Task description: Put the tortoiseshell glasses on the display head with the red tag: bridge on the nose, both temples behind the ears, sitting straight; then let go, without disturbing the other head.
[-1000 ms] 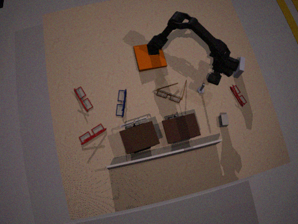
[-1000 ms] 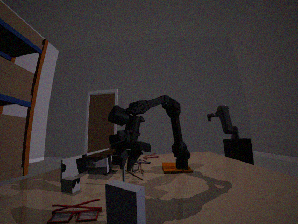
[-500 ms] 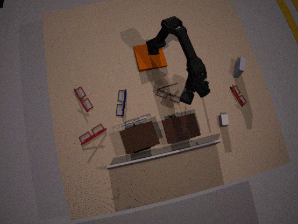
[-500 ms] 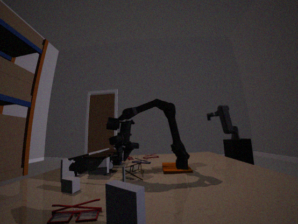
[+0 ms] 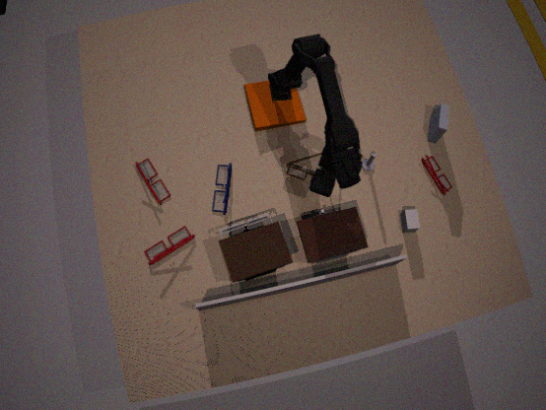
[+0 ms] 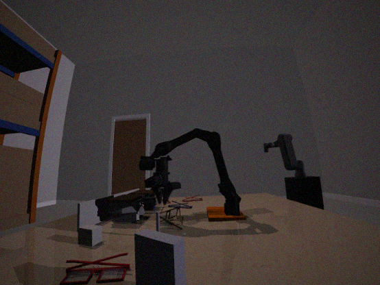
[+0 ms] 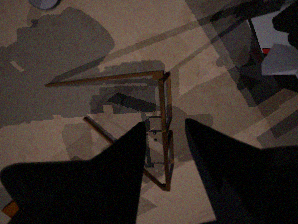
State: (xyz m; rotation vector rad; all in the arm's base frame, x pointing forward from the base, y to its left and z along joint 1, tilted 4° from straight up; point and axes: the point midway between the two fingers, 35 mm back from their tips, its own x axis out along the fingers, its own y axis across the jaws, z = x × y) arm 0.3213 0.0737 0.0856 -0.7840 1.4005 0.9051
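The post is 160 mm to the left of my gripper tip, 50 mm below it and 40 mm behind it. The rest, counted from my gripper tip: wall (310 mm ahead, 120 mm to the right, 20 mm below).
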